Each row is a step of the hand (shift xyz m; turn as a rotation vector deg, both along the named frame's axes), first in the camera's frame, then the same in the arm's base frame.
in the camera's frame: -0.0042 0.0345 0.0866 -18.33 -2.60 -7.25
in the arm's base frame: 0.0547 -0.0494 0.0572 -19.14 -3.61 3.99
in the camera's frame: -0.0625 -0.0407 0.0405 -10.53 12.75 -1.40
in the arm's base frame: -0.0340 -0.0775 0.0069 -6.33 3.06 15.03
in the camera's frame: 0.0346 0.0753 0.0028 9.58 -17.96 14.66
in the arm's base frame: 0.0449 0.0506 0.0479 12.21 -16.07 -14.90
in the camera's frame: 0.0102 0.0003 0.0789 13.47 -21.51 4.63
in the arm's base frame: 0.0541 -0.0549 0.0197 8.64 -8.68 -22.71
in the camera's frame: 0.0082 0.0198 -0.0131 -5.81 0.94 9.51
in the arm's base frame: 0.0030 0.0233 0.0088 1.21 -9.13 6.35
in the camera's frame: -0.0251 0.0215 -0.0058 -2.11 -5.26 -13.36
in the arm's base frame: -0.0184 0.0046 0.0277 -10.58 6.49 -7.51
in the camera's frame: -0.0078 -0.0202 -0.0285 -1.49 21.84 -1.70
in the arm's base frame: -0.0271 0.0079 -0.0220 2.52 11.70 18.40
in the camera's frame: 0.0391 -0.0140 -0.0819 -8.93 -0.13 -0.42
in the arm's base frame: -0.0202 0.0710 -0.0546 -7.26 -3.52 3.84
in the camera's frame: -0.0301 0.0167 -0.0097 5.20 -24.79 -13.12
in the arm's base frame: -0.0256 0.0030 0.0247 -8.91 -0.49 -27.09
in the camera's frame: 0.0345 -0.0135 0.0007 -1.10 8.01 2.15
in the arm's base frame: 0.0245 0.0072 -0.0268 2.11 1.97 7.85
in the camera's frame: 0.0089 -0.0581 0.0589 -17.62 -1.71 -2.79
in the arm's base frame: 0.0289 -0.0699 -0.0346 -15.79 -6.21 5.77
